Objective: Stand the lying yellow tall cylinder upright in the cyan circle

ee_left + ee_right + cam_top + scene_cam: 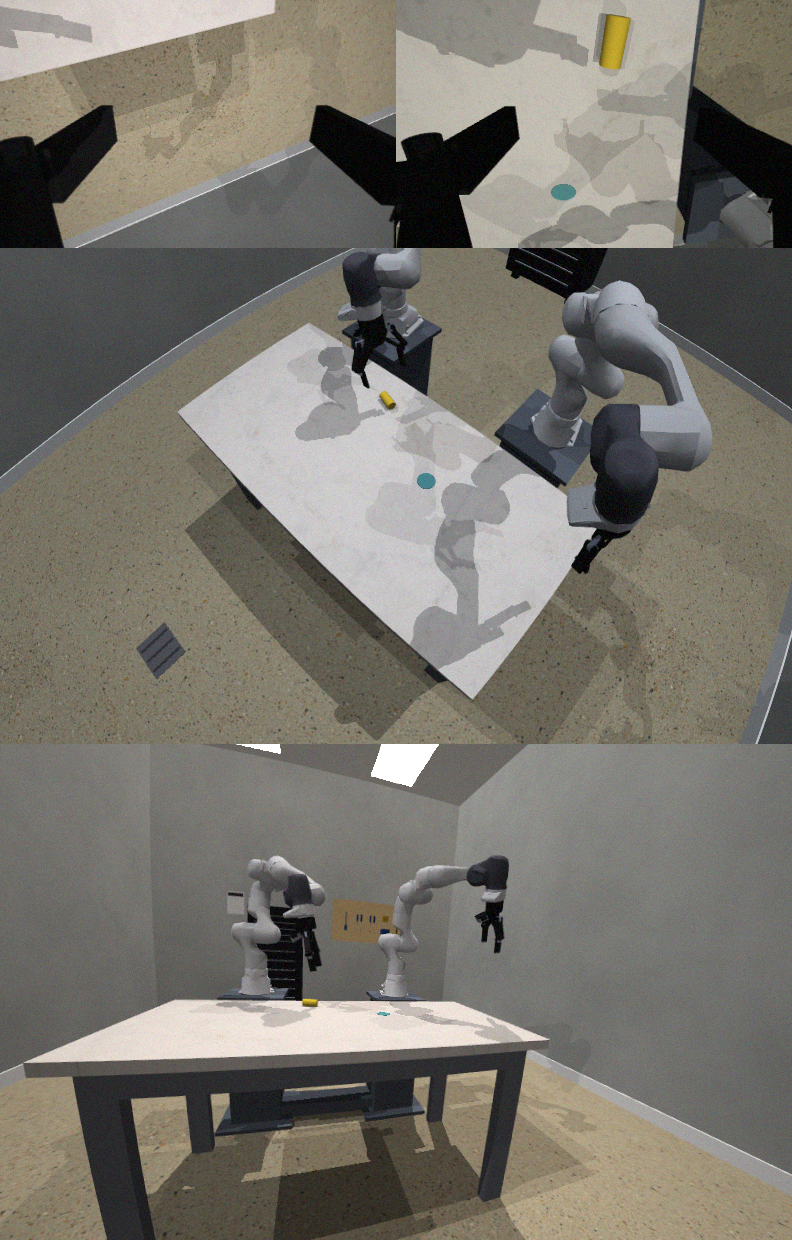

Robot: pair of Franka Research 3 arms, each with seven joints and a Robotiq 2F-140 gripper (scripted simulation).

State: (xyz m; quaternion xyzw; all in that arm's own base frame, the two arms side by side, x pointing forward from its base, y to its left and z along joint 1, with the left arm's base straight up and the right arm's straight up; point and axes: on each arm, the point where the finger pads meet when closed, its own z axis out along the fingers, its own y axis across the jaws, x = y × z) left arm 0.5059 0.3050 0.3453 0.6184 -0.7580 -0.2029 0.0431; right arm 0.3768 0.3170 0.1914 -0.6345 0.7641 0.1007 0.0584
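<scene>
My right hand is 40 mm past the yellow cylinder, 20 mm to the left of it and 180 mm above it. Also, from my right hand: cyan circle (120 mm ahead, 300 mm to the left, 190 mm below).
</scene>
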